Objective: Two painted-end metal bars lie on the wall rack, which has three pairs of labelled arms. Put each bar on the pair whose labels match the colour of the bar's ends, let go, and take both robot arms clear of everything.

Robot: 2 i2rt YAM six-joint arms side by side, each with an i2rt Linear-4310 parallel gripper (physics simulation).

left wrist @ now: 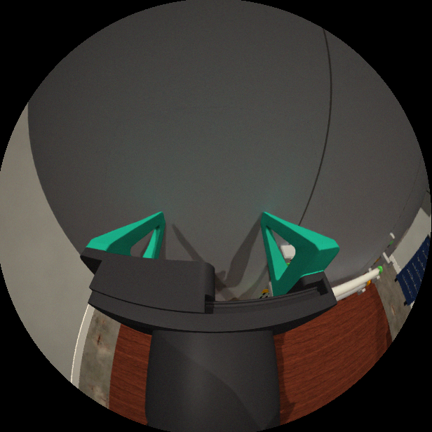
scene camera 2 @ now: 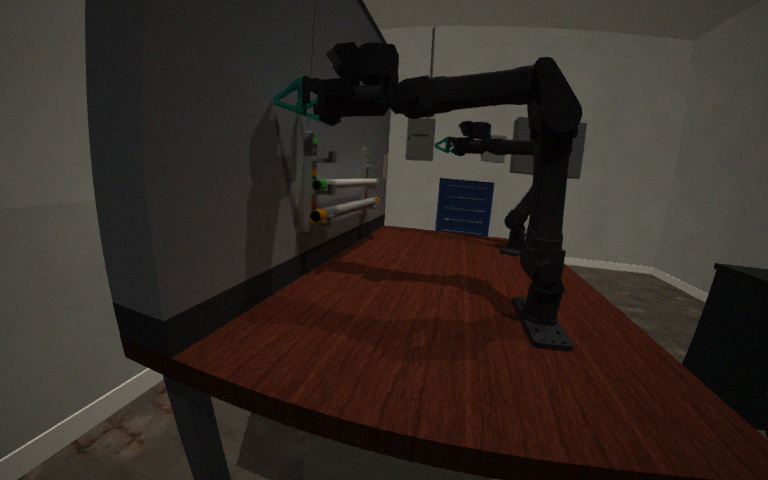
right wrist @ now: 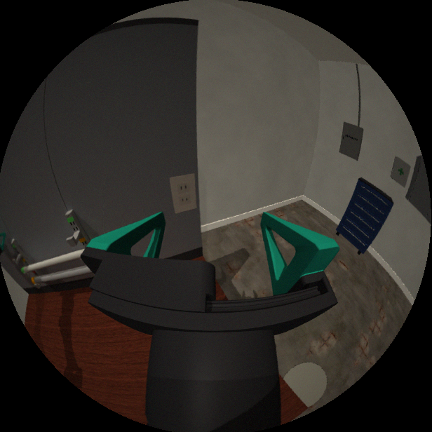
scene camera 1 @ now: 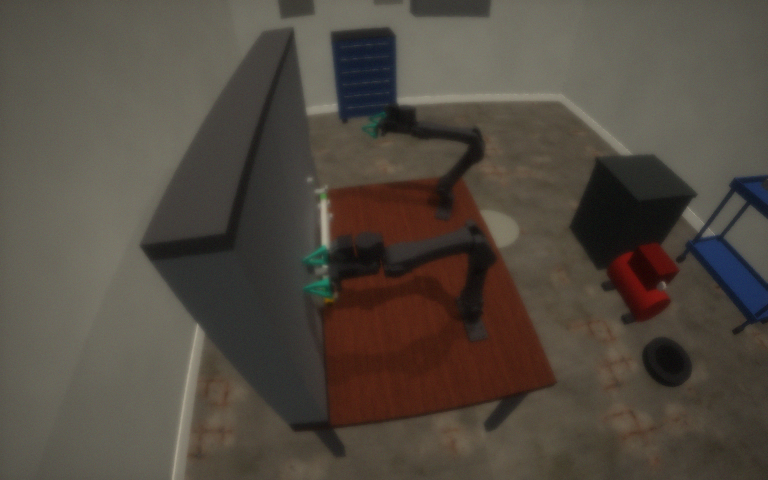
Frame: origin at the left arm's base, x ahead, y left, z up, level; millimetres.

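Seen in the pictures: left gripper, fingertip midpoint: (scene camera 2: 287, 105) (scene camera 1: 302, 275); right gripper, fingertip midpoint: (scene camera 2: 440, 146) (scene camera 1: 365, 123); left arm's base at its link origin: (scene camera 2: 538, 322) (scene camera 1: 471, 318); right arm's base at its link origin: (scene camera 2: 515, 250) (scene camera 1: 445, 206).
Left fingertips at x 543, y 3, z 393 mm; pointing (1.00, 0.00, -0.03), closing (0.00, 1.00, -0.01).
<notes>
Pixels of each thing's top centre, then the offset from my left fingertips to it. Level surfaces: height alone.
- wall rack at its top centre: (scene camera 2: 321, 132) 36 mm back, 95 mm right, 41 mm down
- green-ended bar at its top centre: (scene camera 2: 354, 178) (scene camera 1: 324, 234) 52 mm back, 303 mm right, 151 mm down
- orange-ended bar at its top centre: (scene camera 2: 353, 201) (scene camera 1: 326, 247) 49 mm back, 308 mm right, 221 mm down
- wooden table at its surface level: 393 mm down
The wall rack (scene camera 2: 305, 198) has green labels at the top, orange in the middle and red at the bottom. The green-ended bar (scene camera 1: 323, 220) (scene camera 2: 351, 182) (left wrist: 357, 285) (right wrist: 55, 260) lies on the middle pair. The orange-ended bar (scene camera 2: 351, 208) (right wrist: 62, 275) lies on the lowest pair. The top pair holds no bar. My left gripper (scene camera 1: 305, 275) (scene camera 2: 291, 107) (left wrist: 212, 217) is open and empty, close to the wall panel, above the rack's near end. My right gripper (scene camera 1: 367, 123) (scene camera 2: 437, 146) (right wrist: 212, 217) is open and empty, high beyond the rack's far end. The left fingers hide part of the rack in the left wrist view.
The tall grey panel (scene camera 1: 283, 169) (scene camera 2: 215, 169) stands along the edge of the wooden table (scene camera 1: 385, 390) (scene camera 2: 396, 350). A wall outlet (right wrist: 183, 193) is near the panel's far edge. A blue drawer cabinet (scene camera 1: 365, 73) (scene camera 2: 464, 206) stands beyond the table.
</notes>
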